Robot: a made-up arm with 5 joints. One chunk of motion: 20 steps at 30 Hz.
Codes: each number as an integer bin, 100 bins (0 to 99) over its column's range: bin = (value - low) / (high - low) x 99, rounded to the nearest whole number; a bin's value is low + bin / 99 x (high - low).
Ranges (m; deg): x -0.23..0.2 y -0.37..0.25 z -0.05..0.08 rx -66..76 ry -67..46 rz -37..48
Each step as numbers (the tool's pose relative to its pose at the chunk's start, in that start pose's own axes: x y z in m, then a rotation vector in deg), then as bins.
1 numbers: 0.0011 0.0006 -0.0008 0.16 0.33 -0.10
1 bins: 53 59 37 46 59 43
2 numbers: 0.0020 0.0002 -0.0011 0.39 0.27 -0.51
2 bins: 53 59 37 46 59 43
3 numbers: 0.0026 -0.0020 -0.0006 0.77 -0.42 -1.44
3 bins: 54 59 38 47 58 41
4 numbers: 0.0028 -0.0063 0.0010 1.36 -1.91 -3.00
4 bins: 54 58 39 47 57 40
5 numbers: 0.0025 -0.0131 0.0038 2.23 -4.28 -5.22
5 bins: 54 57 41 48 55 37
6 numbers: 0.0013 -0.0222 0.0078 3.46 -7.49 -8.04
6 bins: 53 56 44 48 52 34
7 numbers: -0.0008 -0.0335 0.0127 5.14 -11.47 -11.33
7 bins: 53 54 48 50 49 30
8 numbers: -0.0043 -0.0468 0.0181 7.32 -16.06 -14.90
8 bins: 52 52 52 51 45 26
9 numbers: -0.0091 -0.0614 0.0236 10.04 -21.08 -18.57
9 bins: 51 49 56 53 40 21
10 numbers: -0.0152 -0.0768 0.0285 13.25 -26.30 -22.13
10 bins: 49 47 60 55 36 17
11 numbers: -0.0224 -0.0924 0.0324 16.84 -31.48 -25.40
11 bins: 48 44 63 58 31 14
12 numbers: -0.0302 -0.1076 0.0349 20.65 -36.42 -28.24
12 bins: 46 42 65 60 27 10
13 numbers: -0.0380 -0.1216 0.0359 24.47 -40.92 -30.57
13 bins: 44 40 65 63 23 7
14 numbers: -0.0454 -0.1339 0.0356 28.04 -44.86 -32.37
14 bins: 43 38 65 66 19 5
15 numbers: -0.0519 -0.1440 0.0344 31.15 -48.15 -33.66
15 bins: 41 36 64 68 17 4
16 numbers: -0.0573 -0.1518 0.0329 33.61 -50.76 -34.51
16 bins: 40 35 63 69 14 3
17 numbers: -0.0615 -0.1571 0.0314 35.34 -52.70 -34.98
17 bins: 39 34 62 71 13 2
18 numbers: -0.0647 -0.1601 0.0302 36.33 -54.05 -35.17
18 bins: 38 34 61 71 11 2
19 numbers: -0.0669 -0.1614 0.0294 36.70 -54.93 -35.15
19 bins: 38 33 60 72 11 2
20 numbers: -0.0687 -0.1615 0.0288 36.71 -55.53 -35.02
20 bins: 37 33 60 72 10 2
